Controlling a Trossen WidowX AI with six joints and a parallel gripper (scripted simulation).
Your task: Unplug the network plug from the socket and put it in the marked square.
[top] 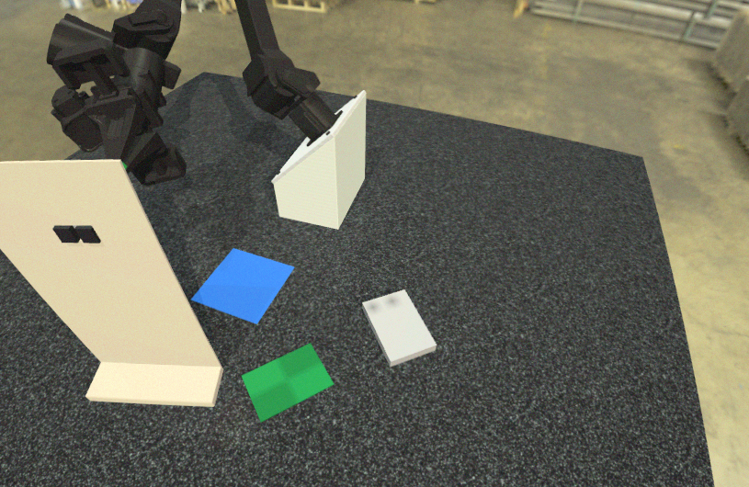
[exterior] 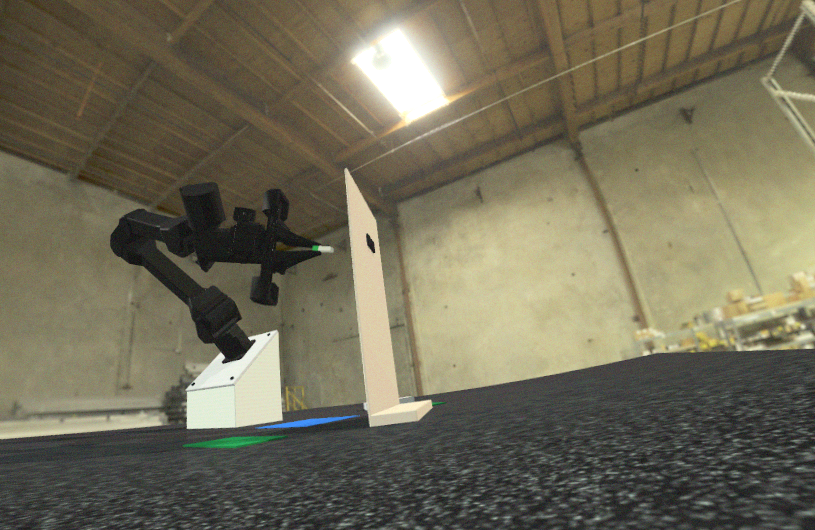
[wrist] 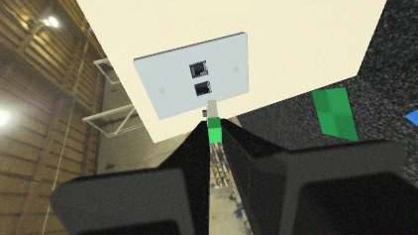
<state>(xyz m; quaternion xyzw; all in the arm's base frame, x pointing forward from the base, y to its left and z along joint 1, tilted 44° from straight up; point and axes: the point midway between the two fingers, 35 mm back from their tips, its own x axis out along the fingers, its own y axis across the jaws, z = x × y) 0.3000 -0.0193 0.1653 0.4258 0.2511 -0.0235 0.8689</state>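
Right now my gripper tip is 90 mm past the blue square, 50 mm to the right of it and 270 mm above it. From my gripper tip the other things lie so: network plug 10 mm ahead; panel 90 mm ahead, 10 mm to the left, 110 mm below.
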